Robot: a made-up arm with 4 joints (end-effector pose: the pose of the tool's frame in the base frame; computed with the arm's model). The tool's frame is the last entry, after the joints. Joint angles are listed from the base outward.
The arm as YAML. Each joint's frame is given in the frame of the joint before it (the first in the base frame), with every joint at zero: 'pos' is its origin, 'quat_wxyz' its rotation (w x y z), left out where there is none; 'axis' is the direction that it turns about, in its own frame. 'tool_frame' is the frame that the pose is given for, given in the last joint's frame.
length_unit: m
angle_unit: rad
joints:
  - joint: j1
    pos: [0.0, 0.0, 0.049]
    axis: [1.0, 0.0, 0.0]
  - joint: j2
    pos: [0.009, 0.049, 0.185]
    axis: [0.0, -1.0, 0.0]
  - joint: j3
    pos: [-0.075, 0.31, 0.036]
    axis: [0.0, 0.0, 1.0]
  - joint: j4
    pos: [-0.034, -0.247, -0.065]
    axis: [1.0, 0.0, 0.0]
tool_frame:
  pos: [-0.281, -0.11, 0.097]
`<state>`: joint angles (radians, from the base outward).
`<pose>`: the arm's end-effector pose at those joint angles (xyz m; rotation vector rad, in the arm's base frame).
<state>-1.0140 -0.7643 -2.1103 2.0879</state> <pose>-0.2193 0.5476 -0.5189 -0.1055 -1.8944 -0.4713</pose>
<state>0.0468 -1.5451 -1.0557 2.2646</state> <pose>-0.1781 0.4794 0.7013 0.9956 -0.1271 -1.6435</pose>
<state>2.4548 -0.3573 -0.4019 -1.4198</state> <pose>-0.3613 -0.5224 -0.0709 0.9380 0.2543 0.4897</pose>
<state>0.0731 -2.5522 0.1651 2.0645</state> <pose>0.1958 -0.0071 0.5665 0.8777 1.6210 -2.3684</pose>
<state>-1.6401 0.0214 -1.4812 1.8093</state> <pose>-0.4047 -0.0274 -0.5952 0.1529 -1.4628 0.2445</pose>
